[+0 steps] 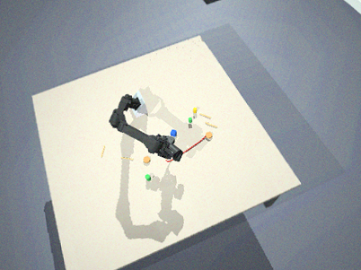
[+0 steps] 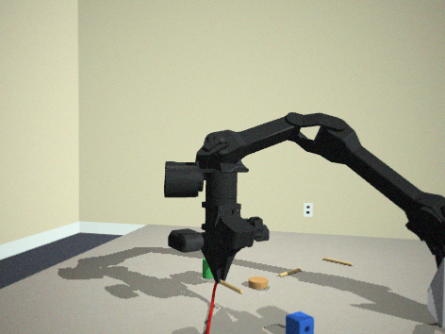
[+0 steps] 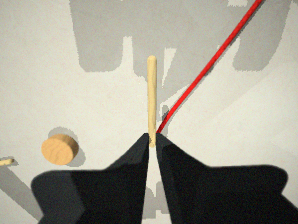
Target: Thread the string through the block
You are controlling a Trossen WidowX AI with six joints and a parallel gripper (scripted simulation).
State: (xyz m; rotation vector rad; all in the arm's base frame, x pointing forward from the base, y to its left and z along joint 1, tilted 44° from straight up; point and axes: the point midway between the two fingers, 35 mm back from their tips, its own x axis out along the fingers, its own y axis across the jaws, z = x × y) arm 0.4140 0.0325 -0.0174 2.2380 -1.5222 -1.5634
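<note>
The blue block lies 150 mm behind my gripper tip, 100 mm to the left of it and 20 mm below it. Round my gripper tip: wooden disc: 60 mm behind, 110 mm to the right, 30 mm below; thin wooden stick: 10 mm behind, 10 mm to the left; round wooden button: 50 mm behind, 290 mm to the left, 30 mm below.
</note>
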